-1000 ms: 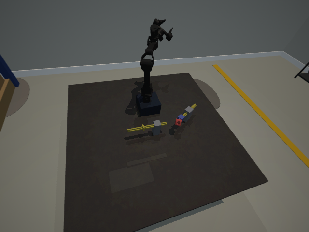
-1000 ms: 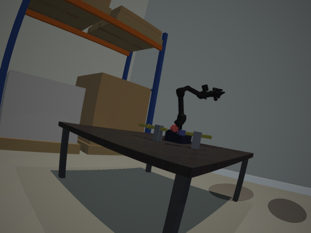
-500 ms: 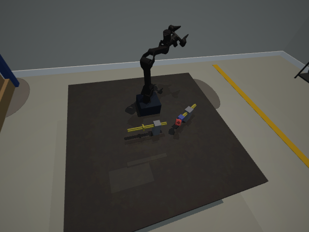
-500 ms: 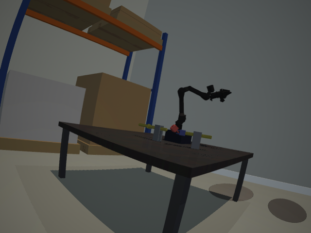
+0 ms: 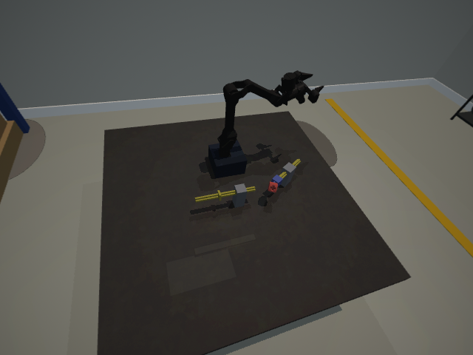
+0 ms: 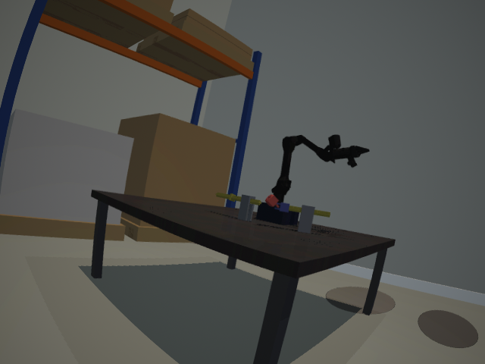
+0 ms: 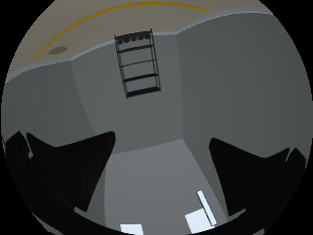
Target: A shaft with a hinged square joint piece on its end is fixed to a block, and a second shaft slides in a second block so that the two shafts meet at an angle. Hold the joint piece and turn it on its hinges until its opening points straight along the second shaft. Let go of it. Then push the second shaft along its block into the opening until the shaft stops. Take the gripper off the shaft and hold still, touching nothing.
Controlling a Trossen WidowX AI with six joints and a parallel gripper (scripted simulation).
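The red joint piece is 40 cm ahead of my gripper tip, 27 cm to the right of it and 35 cm below it.
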